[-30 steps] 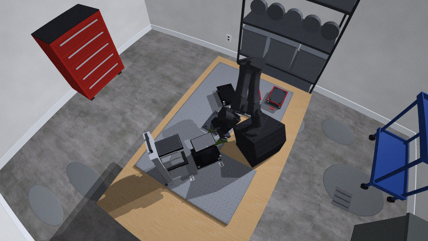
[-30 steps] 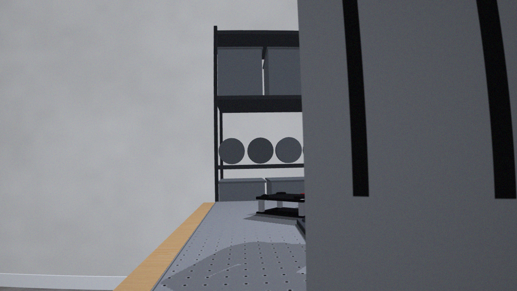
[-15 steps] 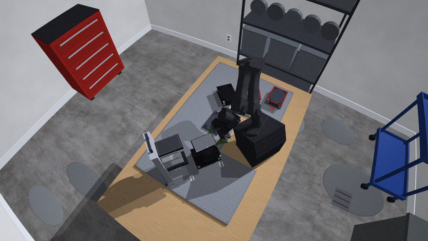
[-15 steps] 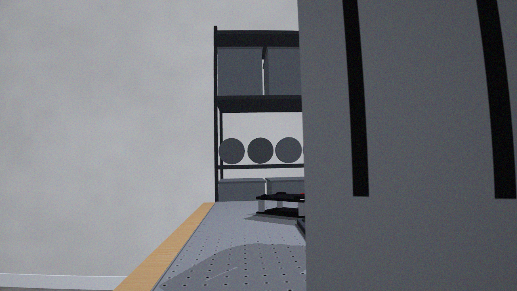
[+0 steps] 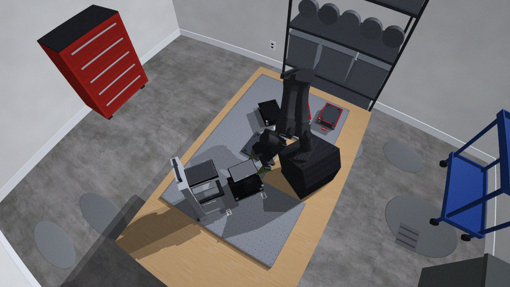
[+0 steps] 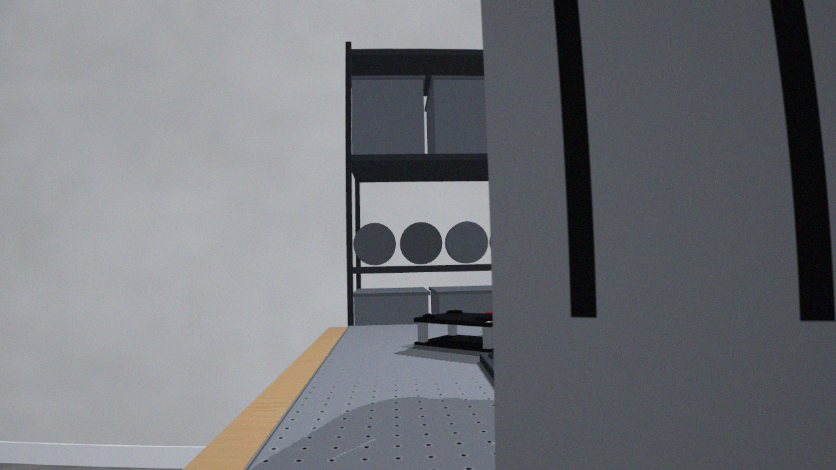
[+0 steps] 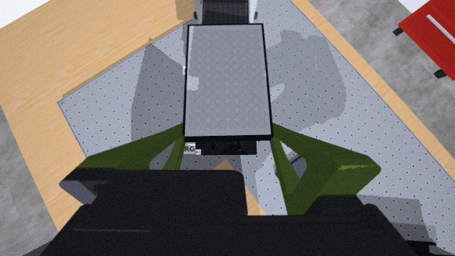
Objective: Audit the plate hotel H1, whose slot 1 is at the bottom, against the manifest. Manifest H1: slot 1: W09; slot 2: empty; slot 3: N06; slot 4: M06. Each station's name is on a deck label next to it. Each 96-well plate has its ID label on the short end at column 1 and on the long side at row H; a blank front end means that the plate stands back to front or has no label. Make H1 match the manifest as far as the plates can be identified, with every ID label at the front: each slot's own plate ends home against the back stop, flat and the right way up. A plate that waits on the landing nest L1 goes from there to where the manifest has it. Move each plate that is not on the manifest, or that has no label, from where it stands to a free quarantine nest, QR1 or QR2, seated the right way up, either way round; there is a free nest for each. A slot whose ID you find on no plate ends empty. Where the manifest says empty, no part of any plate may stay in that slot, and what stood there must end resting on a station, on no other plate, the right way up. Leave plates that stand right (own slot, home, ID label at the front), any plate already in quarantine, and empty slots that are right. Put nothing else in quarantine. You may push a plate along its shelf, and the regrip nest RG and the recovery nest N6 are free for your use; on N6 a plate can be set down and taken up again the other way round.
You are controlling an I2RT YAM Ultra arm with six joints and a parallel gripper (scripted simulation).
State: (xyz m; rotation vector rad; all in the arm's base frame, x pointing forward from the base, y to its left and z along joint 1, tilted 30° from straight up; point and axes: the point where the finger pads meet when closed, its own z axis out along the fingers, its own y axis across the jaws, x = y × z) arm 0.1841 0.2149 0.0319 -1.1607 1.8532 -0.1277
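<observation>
The RG deck label is 8 cm behind my hand, 5 cm to the left of it and 20 cm below it. From my hand the other things lie so: white plate (7 cm behind, 57 cm to the right, 15 cm below); H1 deck label (5 cm ahead, 21 cm to the left, 20 cm below); grey hotel wall (22 cm ahead, 24 cm to the left).
</observation>
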